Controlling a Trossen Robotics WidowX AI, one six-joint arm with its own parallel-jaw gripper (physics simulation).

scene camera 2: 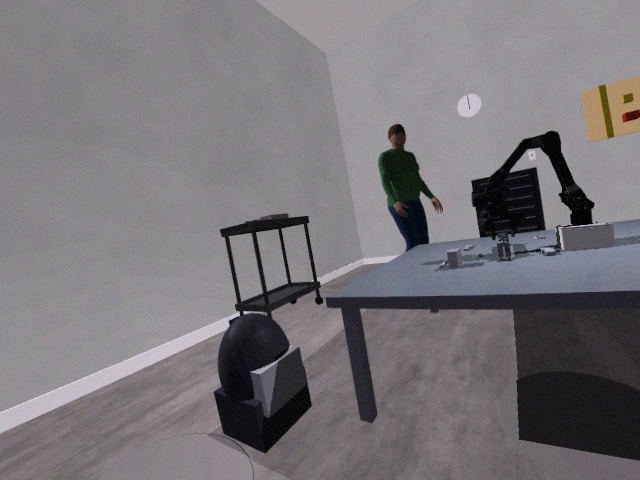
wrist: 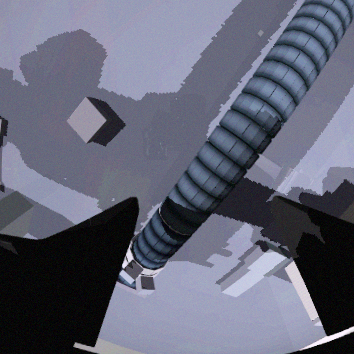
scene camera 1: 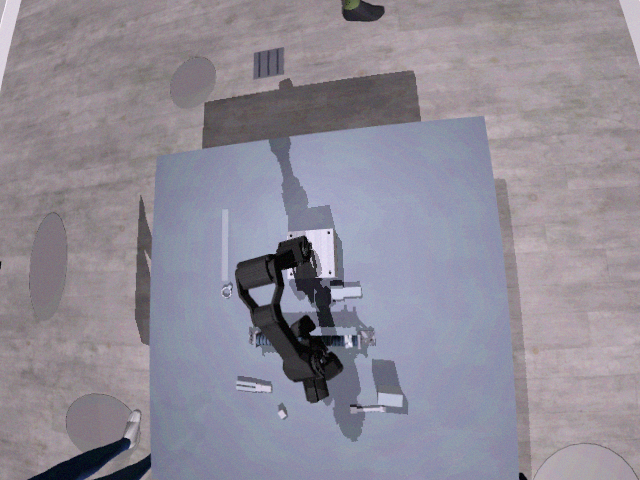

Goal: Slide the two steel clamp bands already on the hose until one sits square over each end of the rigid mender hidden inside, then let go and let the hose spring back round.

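Note:
The ribbed blue hose (scene camera 1: 338, 341) (wrist: 242, 130) lies straight between end brackets in scene camera 1, partly under the arm, and crosses the wrist view diagonally. Two pale steel clamp bands (wrist: 145, 272) sit side by side near its lower-left end in the wrist view, partly behind a finger; pale metal shows at the right end in scene camera 1. A thin light ring line (wrist: 172, 226) marks the hose farther in. My gripper (scene camera 2: 504, 233) (wrist: 206, 203) is open, its fingertips apart on either side of the hose in the wrist view, turned at an angle to it. The mender is hidden.
On the table (scene camera 1: 439, 206) (scene camera 2: 465, 279) are a white box (scene camera 1: 325, 253) (scene camera 2: 587, 237), a pale stepped block (scene camera 1: 346, 291) (wrist: 257, 267), an upright block (scene camera 1: 390, 399) (scene camera 2: 454, 258), a small cube (scene camera 1: 281, 413), a slotted tool (scene camera 1: 253, 385), a bar (scene camera 1: 368, 408) and a ring (scene camera 1: 226, 290).

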